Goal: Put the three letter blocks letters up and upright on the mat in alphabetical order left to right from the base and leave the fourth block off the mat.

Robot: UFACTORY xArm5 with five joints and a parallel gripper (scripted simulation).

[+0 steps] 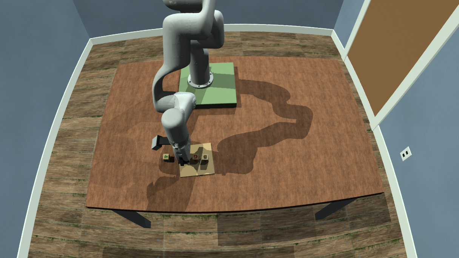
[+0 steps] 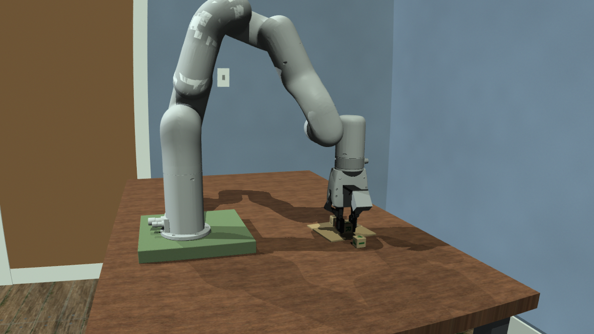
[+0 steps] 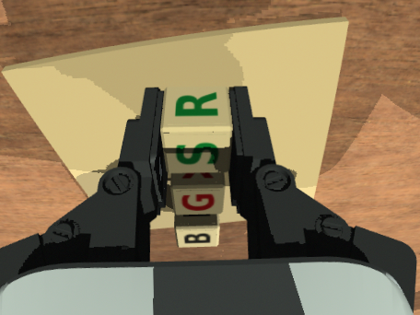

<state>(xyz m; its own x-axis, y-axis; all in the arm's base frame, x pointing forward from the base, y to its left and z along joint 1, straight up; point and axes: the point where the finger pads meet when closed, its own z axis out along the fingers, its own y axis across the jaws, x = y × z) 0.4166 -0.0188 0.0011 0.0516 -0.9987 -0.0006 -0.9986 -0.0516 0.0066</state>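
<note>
My gripper is now 4 cm to the right of the tan mat and 3 cm above it. Also, from my hand: cream block 8 cm to the right, 2 cm below.
</note>
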